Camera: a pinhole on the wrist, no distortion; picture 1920 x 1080 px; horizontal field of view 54.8 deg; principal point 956.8 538.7 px. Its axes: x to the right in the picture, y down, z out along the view. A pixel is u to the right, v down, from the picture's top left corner.
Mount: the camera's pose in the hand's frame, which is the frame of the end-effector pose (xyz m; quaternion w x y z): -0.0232 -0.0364 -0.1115 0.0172 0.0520 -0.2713 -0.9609
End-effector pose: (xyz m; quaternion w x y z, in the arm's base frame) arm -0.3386 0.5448 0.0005 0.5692 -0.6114 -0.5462 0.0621
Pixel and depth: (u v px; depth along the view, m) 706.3 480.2 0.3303
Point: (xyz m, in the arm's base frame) -0.3733 0.6746 -0.1773
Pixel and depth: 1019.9 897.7 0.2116
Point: -0.3987 0.5704 -0.0882
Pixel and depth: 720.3 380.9 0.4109
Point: -0.3751 0.7245 -0.2457
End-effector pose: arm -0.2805 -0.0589 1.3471 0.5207 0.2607 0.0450 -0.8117
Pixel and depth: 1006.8 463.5 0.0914
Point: -0.2431 -0.0235 1.3355
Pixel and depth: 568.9 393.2 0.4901
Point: -0.1752 -0.2972 1.6383
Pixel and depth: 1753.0 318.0 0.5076
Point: -0.0552 -0.0283 1.7687
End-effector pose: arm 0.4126 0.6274 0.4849 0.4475 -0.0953 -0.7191 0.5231
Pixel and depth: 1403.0 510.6 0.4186
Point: 0.2798 0.4495 0.2298
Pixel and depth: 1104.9 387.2 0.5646
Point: 0.1393 0.4504 0.1506
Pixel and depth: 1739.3 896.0 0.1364
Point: 0.4558 0.5650 0.4253
